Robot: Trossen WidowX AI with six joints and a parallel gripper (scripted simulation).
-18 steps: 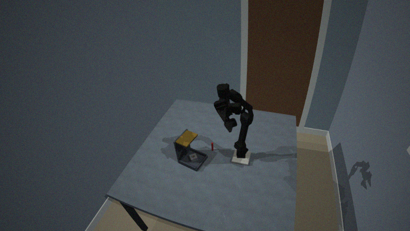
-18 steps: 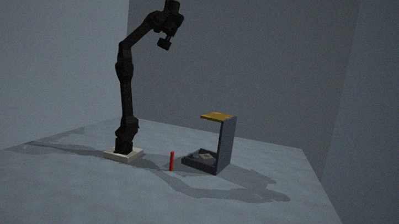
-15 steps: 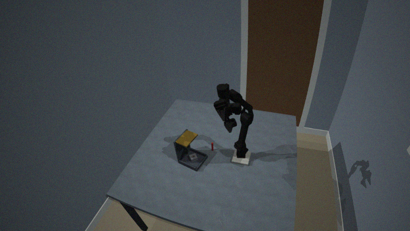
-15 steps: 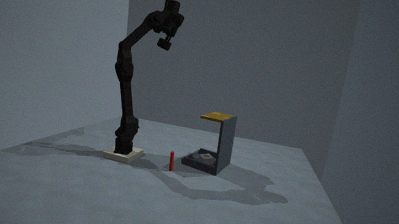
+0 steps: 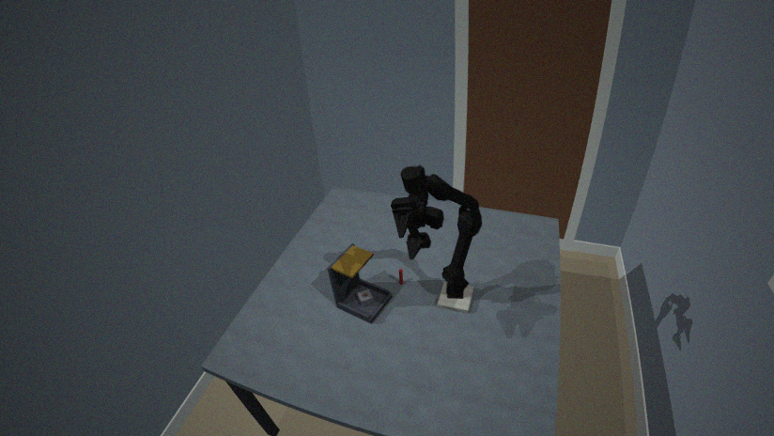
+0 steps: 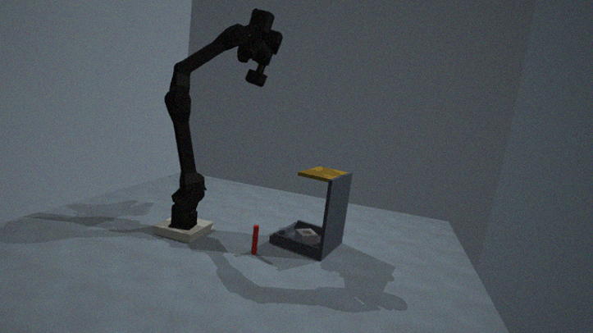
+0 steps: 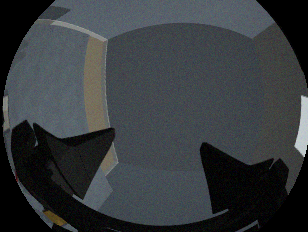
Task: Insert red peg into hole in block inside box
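The red peg is 70 mm ahead of my gripper tip, 370 mm to the right of it and 490 mm below it. Also, from my gripper tip: dark back wall (280 mm ahead, 280 mm to the right, 420 mm below); then yellow roof (240 mm ahead, 260 mm to the right, 310 mm below).
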